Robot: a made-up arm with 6 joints.
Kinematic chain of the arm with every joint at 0, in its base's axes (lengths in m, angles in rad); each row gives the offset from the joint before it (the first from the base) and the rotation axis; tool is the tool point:
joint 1: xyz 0 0 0.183 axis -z
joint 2: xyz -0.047 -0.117 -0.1 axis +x
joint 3: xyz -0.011 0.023 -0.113 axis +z
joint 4: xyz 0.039 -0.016 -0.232 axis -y
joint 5: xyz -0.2 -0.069 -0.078 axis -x
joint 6: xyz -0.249 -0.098 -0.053 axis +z
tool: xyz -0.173 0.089 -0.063
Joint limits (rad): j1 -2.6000..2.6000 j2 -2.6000..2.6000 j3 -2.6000..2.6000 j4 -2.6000..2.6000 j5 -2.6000..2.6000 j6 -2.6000..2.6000
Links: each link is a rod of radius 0.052 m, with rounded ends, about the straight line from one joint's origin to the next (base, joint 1, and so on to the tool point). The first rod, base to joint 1, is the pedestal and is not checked.
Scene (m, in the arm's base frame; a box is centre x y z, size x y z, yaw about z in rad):
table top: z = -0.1
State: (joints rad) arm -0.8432 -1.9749 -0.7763 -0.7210 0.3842 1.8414
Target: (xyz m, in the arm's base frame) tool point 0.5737 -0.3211 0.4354
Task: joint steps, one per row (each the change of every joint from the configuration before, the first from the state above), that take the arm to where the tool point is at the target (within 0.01 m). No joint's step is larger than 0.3 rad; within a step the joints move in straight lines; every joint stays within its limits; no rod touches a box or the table.
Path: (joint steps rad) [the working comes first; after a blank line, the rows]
Joints at the target: -1.9722 -1.7523 -0.1764 -0.2899 0.2301 2.1976
Straight joint move there: clear.

1: -0.2822 0.0556 0.1500 0.1078 -0.0385 0.0891
2: -0.2823 0.0557 0.1500 0.1078 -0.0385 0.0890
3: -0.2822 0.0556 0.1499 0.1077 -0.0386 0.0891
4: -0.2823 0.0557 0.1500 0.1078 -0.0385 0.0890

